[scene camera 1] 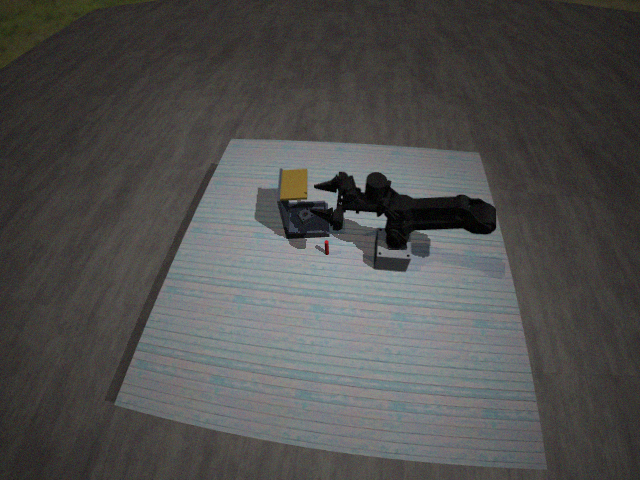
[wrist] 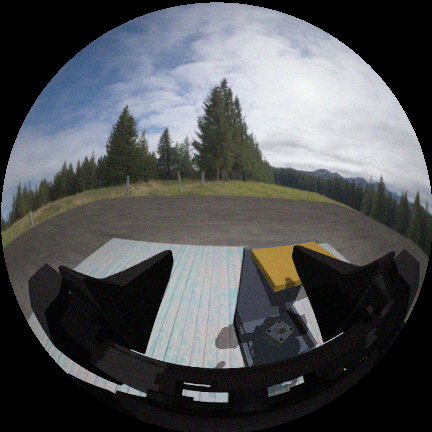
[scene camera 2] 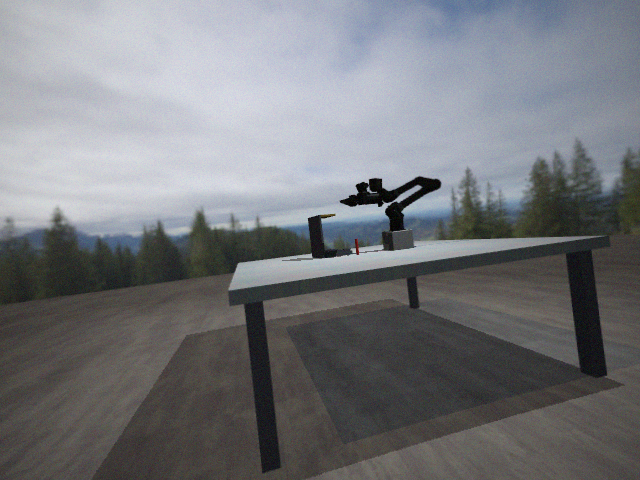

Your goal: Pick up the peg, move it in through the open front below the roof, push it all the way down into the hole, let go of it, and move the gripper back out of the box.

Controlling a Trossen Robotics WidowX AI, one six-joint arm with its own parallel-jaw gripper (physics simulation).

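Pixels of known places: gripper, fingertip midpoint: (scene camera 1: 312, 198) (wrist: 234, 255) (scene camera 2: 342, 200); arm's base, link origin: (scene camera 1: 396, 241) (scene camera 2: 397, 230).
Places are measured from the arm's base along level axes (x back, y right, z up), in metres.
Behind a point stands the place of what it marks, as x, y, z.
Note:
The thin red peg (scene camera 1: 326, 247) {-0.245, 0.008, -0.046} (scene camera 2: 356, 246) {-0.249, 0.010, -0.057} stands upright on the table, outside the box. The box has a dark back wall (scene camera 2: 315, 237) {-0.409, 0.163, 0.013} (wrist: 252, 290) {-0.397, 0.111, 0.029}, a yellow roof (scene camera 1: 293, 184) {-0.356, 0.159, 0.125} (scene camera 2: 327, 215) {-0.352, 0.097, 0.120} (wrist: 272, 267) {-0.340, 0.108, 0.126} over its rear part and a low dark base. A square plate with the round hole (scene camera 1: 305, 213) {-0.332, 0.183, -0.065} (wrist: 281, 330) {-0.331, 0.182, -0.067} lies in the base. My gripper (scene camera 1: 313, 197) {-0.283, 0.041, 0.184} (scene camera 2: 341, 201) {-0.283, 0.041, 0.184} (wrist: 234, 255) {-0.283, 0.041, 0.184} is open and empty. It points level toward the box, higher than the roof in scene camera 2, and is well above the peg. The peg does not show in the wrist view.
The grey block under the arm's base (scene camera 1: 392, 260) {-0.018, -0.061, -0.024} (scene camera 2: 400, 239) {-0.031, -0.060, -0.047} stands on the table (scene camera 1: 336, 361) {-0.212, -0.380, -0.099} (scene camera 2: 413, 268) {-0.389, -0.610, -0.114}, to the right of the peg and the box in both scene views. The low rim (scene camera 1: 307, 235) {-0.321, 0.087, -0.082} of the box base faces the peg's side in scene camera 1.

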